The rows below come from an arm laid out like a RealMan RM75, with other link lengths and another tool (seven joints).
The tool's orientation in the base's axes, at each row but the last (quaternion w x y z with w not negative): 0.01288, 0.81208, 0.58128, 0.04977; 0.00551, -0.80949, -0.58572, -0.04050; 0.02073, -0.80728, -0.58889, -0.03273; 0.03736, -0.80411, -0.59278, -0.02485
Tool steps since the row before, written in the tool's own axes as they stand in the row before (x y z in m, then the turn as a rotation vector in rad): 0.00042, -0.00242, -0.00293, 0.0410, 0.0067, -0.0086; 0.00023, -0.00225, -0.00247, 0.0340, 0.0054, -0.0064; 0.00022, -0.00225, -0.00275, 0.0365, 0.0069, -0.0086; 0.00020, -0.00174, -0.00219, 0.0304, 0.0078, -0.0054
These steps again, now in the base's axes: -0.00243, 0.00107, 0.00275, 0.0186, 0.0363, 0.0118; -0.00221, 0.00078, 0.00239, 0.0153, 0.0302, 0.0090; -0.00215, 0.00070, 0.00275, 0.0174, 0.0319, 0.0114; -0.00159, 0.00051, 0.00225, 0.0165, 0.0261, 0.0077
